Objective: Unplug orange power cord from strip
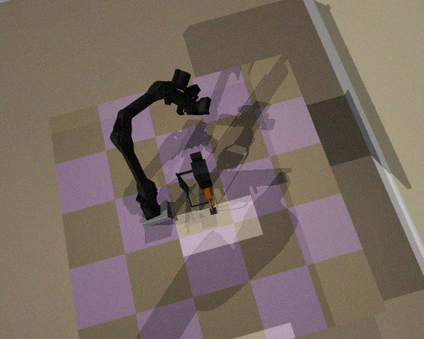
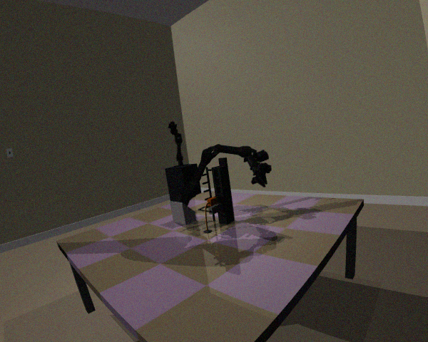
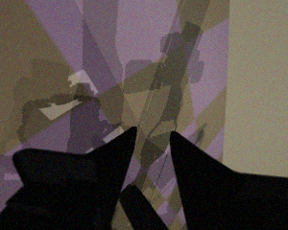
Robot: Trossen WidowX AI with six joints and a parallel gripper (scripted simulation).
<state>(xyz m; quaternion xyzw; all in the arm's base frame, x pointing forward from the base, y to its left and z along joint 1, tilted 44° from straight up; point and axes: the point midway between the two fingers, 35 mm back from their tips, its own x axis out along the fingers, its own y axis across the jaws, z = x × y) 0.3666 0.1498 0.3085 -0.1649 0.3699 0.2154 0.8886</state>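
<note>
The orange plug is 140 mm behind my gripper tip, 320 mm to the right of it and 10 mm above it.
</note>
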